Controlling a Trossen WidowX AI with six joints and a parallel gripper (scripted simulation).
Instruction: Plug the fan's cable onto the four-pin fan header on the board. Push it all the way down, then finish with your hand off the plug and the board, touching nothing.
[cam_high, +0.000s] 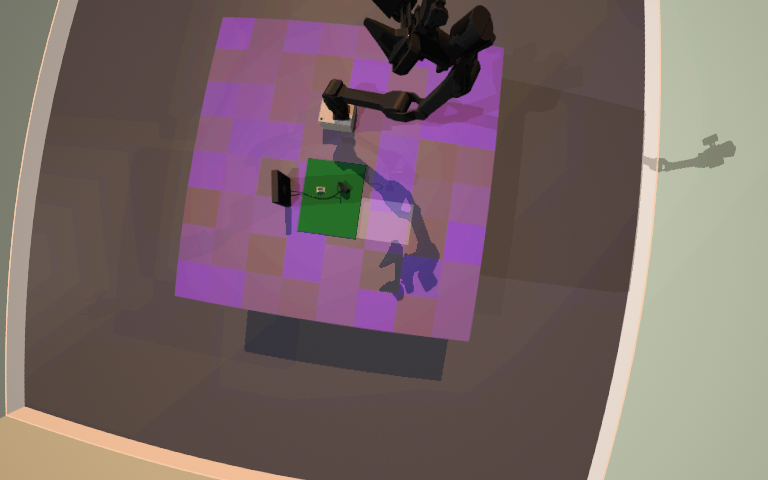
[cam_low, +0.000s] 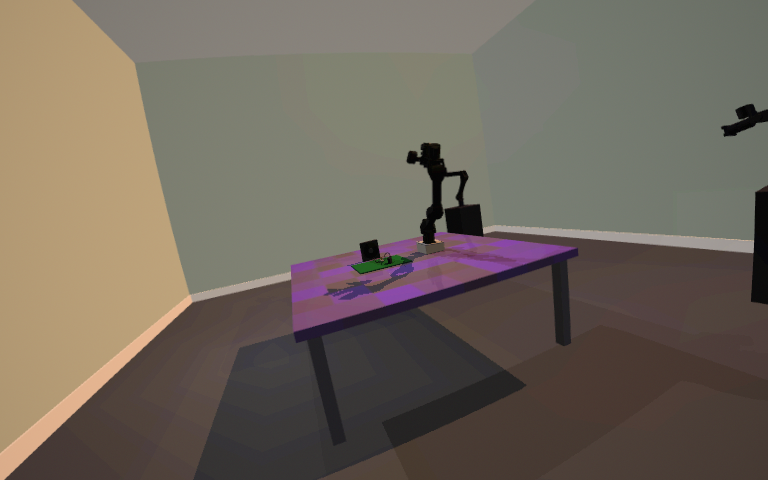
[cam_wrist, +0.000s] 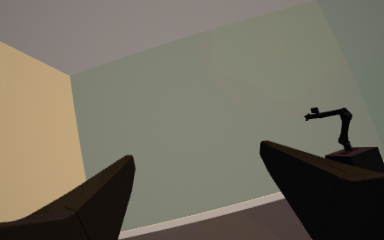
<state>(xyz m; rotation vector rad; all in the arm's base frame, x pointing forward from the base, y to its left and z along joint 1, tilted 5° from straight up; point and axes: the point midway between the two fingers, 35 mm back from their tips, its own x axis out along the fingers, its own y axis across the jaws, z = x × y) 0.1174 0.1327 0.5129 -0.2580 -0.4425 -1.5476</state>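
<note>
Right now the dark fan plug is 560 mm below my gripper tip, 210 mm ahead of it and 120 mm to the right of it. Also, from my gripper tip: fan: 520 mm below, 350 mm to the right, 220 mm ahead; then green board: 600 mm below, 240 mm ahead, 180 mm to the right; then fan header: 580 mm below, 220 mm to the right, 210 mm ahead.
</note>
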